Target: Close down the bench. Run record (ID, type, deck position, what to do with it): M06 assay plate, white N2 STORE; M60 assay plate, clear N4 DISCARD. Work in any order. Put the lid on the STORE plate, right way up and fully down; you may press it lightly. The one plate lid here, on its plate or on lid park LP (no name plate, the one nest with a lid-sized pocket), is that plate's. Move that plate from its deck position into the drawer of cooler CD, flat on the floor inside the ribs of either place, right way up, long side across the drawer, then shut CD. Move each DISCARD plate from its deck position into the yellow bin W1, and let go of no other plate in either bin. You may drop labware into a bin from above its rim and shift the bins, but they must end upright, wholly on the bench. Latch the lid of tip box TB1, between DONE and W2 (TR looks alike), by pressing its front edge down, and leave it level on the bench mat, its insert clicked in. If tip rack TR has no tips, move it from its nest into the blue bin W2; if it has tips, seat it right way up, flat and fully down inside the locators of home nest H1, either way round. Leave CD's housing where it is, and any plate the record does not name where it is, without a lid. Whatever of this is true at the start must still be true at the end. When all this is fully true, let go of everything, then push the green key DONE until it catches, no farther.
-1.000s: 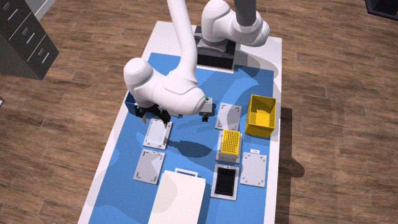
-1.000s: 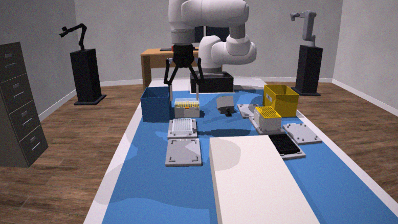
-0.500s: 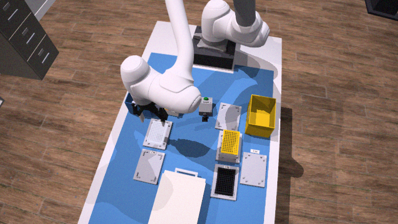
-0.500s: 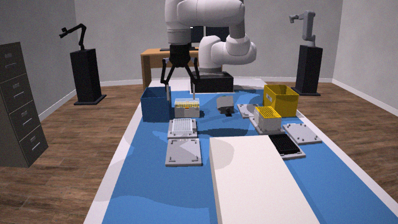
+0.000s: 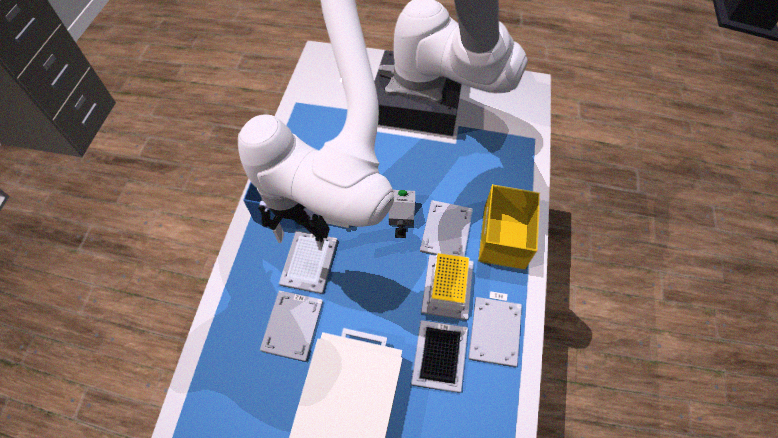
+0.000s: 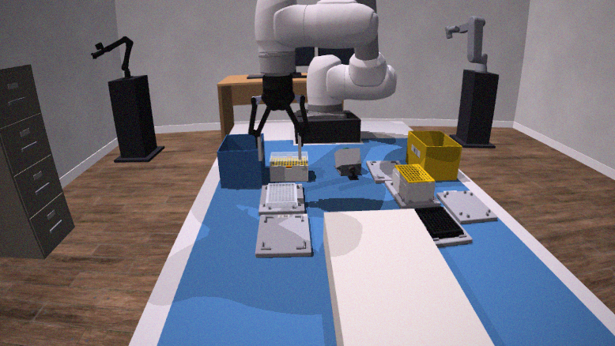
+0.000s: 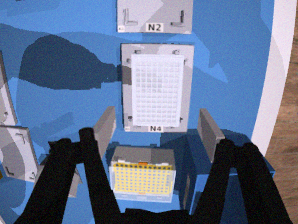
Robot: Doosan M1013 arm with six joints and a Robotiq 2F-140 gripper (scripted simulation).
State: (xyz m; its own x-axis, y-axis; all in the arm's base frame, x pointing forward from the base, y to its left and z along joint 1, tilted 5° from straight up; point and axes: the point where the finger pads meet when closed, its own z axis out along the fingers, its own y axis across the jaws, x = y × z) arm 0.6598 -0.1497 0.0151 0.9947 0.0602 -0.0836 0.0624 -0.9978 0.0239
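Now: hand 13 cm above the clear assay plate. The rest, counted from my hand: nest N4: 14 cm below; nest N2: 18 cm ahead, 14 cm below, 2 cm to the left; tip box TB1: 17 cm behind, 11 cm below, 1 cm to the left.
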